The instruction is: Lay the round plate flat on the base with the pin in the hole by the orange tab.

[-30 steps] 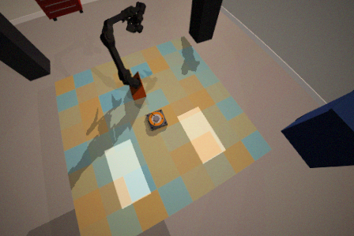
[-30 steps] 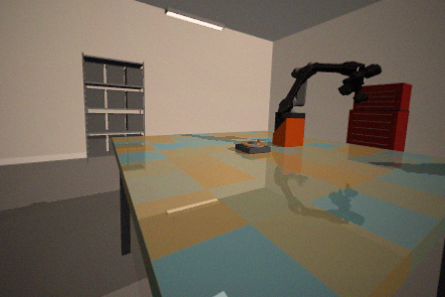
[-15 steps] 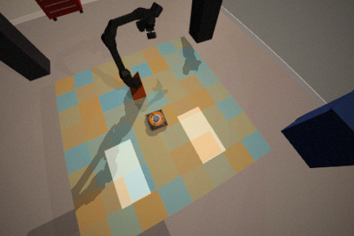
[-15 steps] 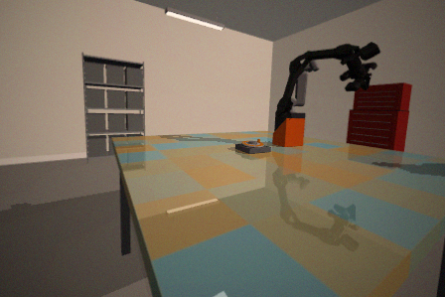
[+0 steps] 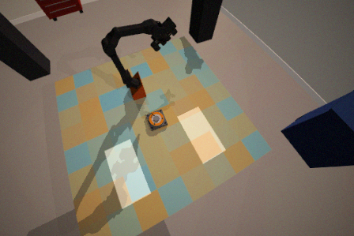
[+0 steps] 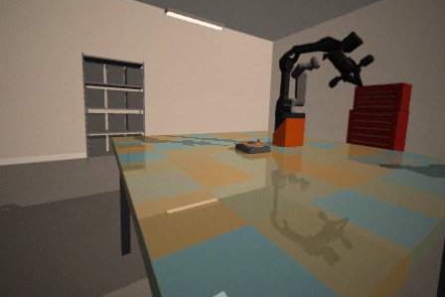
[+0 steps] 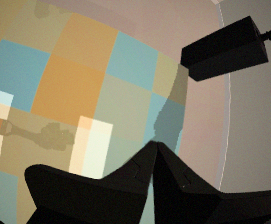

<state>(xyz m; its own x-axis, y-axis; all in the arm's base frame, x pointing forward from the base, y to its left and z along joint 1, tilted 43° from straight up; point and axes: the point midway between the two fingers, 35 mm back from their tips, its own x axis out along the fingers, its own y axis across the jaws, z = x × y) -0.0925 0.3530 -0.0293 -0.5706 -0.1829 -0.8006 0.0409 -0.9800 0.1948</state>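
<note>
Now: the round plate 38 cm ahead of my gripper tip, 27 cm to the right of it and 28 cm below it. From my gripper tip the other things lie so: dark grey square base (40 cm ahead, 26 cm to the right, 29 cm below).
</note>
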